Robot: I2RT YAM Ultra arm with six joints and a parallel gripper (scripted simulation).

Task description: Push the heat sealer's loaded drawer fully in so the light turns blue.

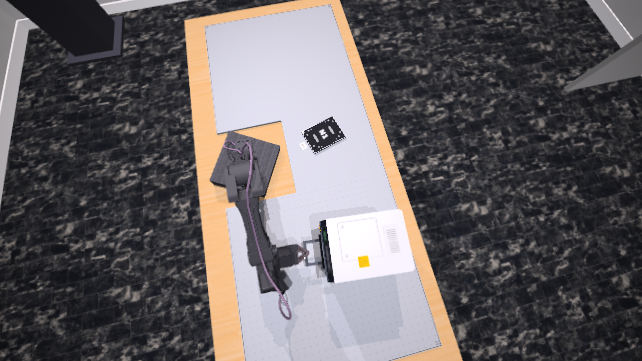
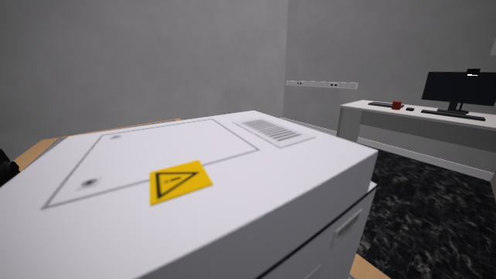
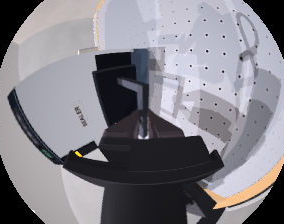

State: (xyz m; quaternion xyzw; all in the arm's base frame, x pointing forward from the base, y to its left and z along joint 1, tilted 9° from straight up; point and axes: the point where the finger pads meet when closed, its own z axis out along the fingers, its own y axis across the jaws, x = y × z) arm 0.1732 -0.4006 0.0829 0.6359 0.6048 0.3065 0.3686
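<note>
Right now the sealer drawer is 12 cm ahead of my hand, 1 cm to the right of it and 1 cm below it.
</note>
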